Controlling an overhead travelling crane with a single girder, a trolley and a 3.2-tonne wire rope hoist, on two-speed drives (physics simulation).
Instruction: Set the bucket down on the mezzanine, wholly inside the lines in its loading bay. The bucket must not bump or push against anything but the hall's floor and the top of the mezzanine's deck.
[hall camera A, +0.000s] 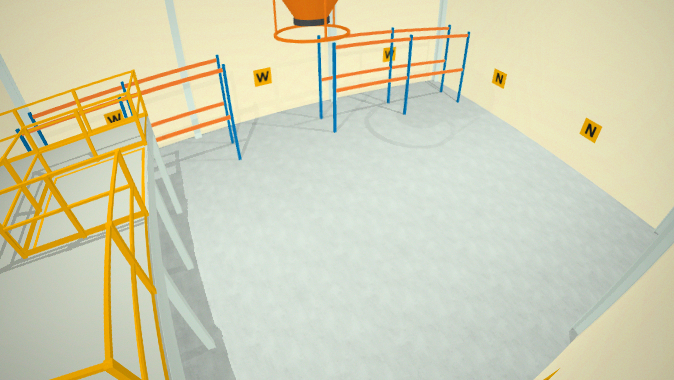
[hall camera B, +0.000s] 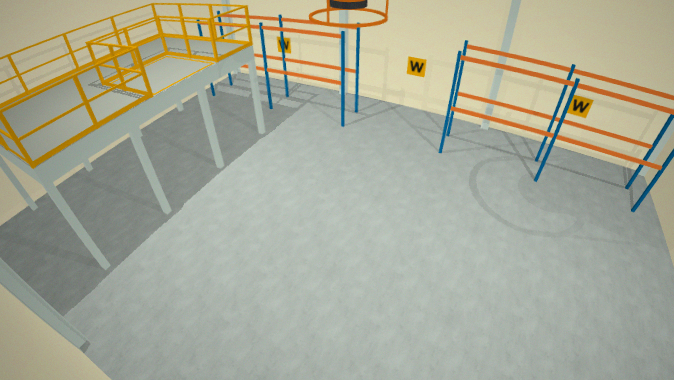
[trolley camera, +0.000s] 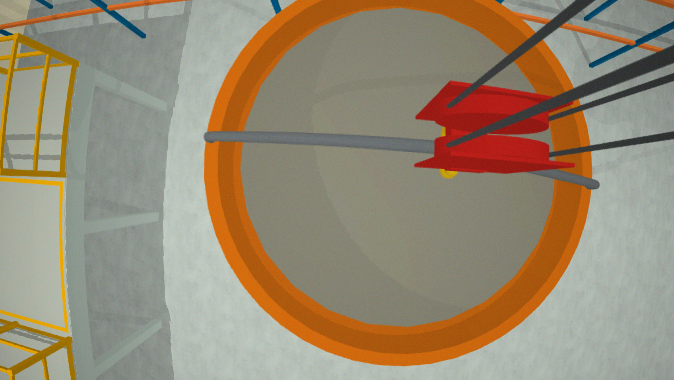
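The orange bucket (hall camera A: 310, 9) (hall camera B: 348, 23) (trolley camera: 223, 200) hangs upright at the top of both hall views, cut off by their upper edges, with its base ring in the air. In the trolley view it is large, right of the mezzanine (hall camera A: 55, 310) (hall camera B: 50, 122) and apart from it. My hook (trolley camera: 448, 174) shows as a bit of yellow under the red block and is shut on the bucket's grey bail; the bail's contact is partly hidden by the block. The loading bay's yellow lines (trolley camera: 64, 240) are on the deck at the left of the trolley view, between railings.
Yellow railings (hall camera A: 107, 300) (hall camera B: 85, 100) (trolley camera: 71, 120) edge the deck and flank the bay. Blue and orange racks (hall camera A: 334, 90) (hall camera B: 343, 80) stand along the W wall, behind the bucket in the hall views. Grey posts (hall camera B: 150, 172) carry the mezzanine.
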